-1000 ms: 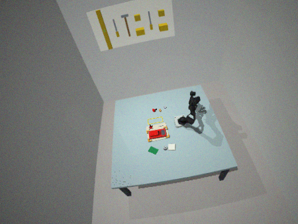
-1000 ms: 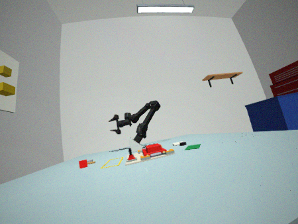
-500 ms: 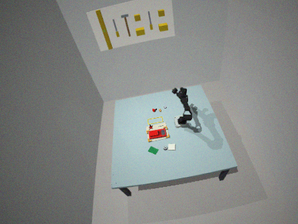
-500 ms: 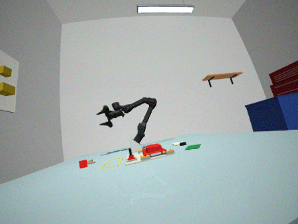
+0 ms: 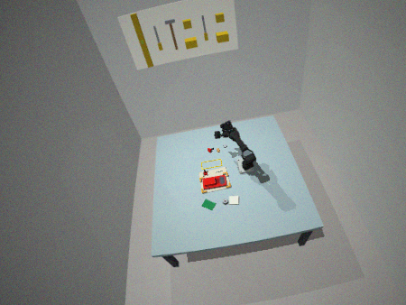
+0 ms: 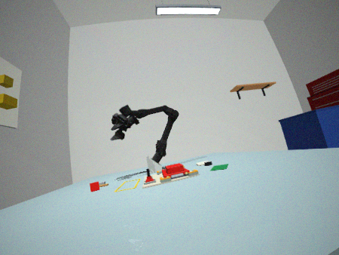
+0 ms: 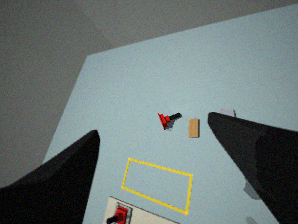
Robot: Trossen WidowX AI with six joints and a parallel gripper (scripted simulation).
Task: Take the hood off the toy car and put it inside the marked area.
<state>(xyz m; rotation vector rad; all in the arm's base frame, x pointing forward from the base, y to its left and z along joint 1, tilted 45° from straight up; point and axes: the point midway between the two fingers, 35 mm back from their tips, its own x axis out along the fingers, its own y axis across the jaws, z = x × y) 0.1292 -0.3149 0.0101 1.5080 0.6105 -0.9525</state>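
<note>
The red hood lies 280 mm to the left of my gripper tip, 230 mm below it and 180 mm ahead of it. Also, from my gripper tip: white tile 500 mm to the left, 260 mm below, 40 mm ahead; green tile 480 mm to the left, 270 mm below, 240 mm ahead.
</note>
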